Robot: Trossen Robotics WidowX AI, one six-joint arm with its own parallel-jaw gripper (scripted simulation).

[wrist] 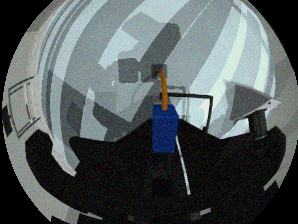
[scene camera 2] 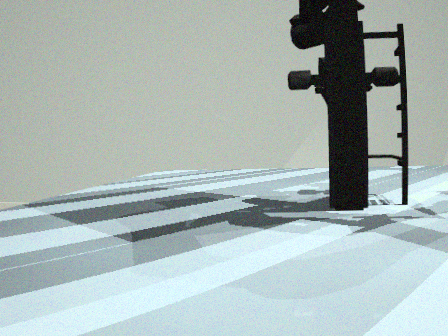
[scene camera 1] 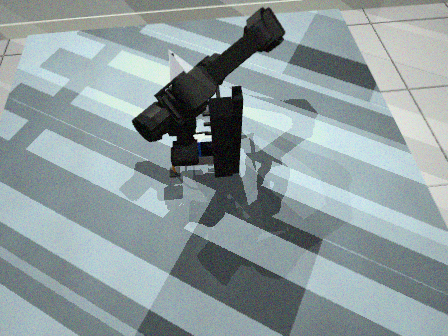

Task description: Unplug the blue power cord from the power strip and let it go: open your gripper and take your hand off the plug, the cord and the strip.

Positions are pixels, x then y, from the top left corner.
Labels:
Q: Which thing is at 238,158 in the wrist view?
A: My gripper.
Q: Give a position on a blue plug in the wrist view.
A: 165,123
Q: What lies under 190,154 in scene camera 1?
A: My gripper.

